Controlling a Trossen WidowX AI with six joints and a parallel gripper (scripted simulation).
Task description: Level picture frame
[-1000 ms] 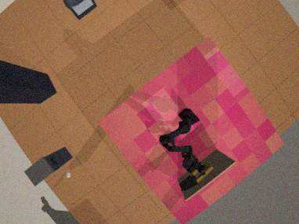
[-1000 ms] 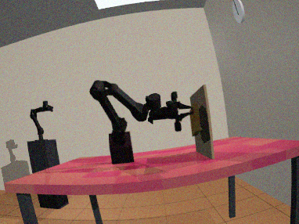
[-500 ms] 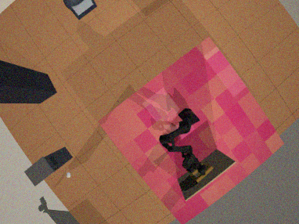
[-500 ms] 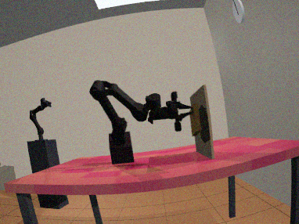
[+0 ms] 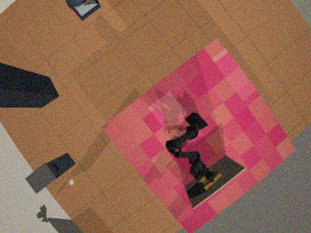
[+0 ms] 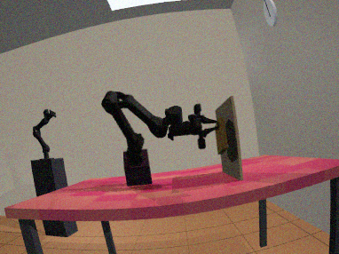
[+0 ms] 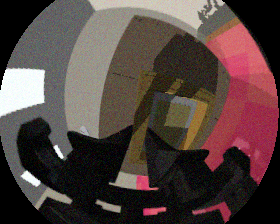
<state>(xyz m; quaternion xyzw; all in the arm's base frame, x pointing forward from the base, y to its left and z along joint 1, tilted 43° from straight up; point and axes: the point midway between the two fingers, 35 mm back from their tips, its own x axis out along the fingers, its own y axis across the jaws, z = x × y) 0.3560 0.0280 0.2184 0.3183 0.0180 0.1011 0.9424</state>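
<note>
The picture frame lies 1 cm ahead of my gripper tip, 1 cm to the right of it and 5 cm below it. Round my gripper tip: wall panel (2 cm ahead, 1 cm to the left, 7 cm below).
</note>
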